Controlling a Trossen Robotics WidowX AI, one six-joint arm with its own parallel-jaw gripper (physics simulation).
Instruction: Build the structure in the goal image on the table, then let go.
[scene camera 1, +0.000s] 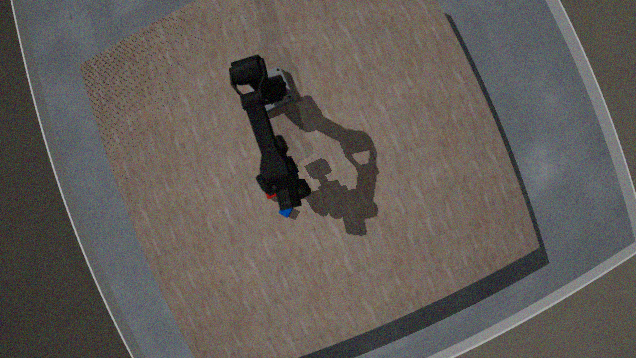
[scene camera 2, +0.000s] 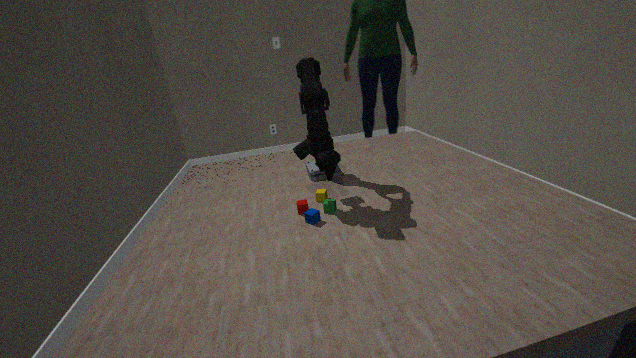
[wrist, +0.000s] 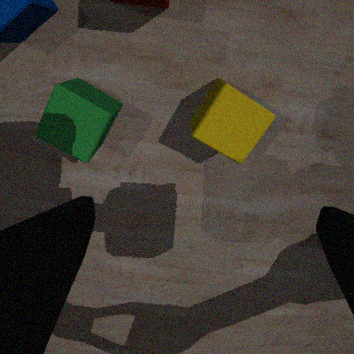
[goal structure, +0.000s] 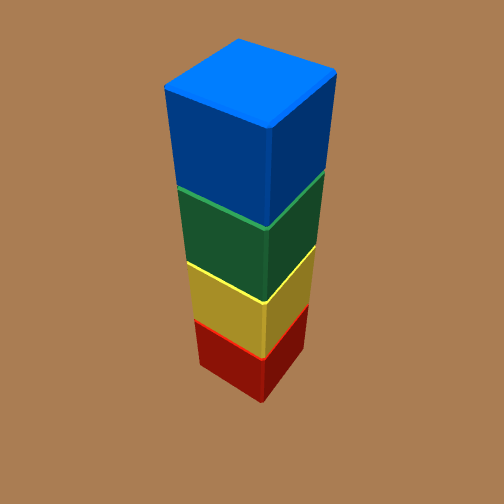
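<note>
A yellow cube (scene camera 2: 321, 195) (wrist: 234, 124) and a green cube (scene camera 2: 329, 206) (wrist: 75, 121) sit apart on the table. A red cube (scene camera 1: 271, 196) (scene camera 2: 302, 207) (wrist: 145, 2) and a blue cube (scene camera 1: 285, 213) (scene camera 2: 312, 216) (wrist: 17, 19) sit apart too; both are cut off at the top of the wrist view. No cube is stacked. The arm hides the yellow and green cubes in scene camera 1. My gripper (scene camera 2: 330, 177) (wrist: 208, 213) is open and empty, above the table on the arm-base side of the cubes. In the wrist view, the yellow and green cubes lie beyond its fingertips.
The wood-patterned table top (scene camera 1: 400, 280) (scene camera 2: 350, 300) bears the arm's grey base (scene camera 1: 278, 74) (scene camera 2: 315, 171). The arm casts a dark shadow beside the cubes. A standing person (scene camera 2: 380, 30) in a green top shows at the back in scene camera 2.
</note>
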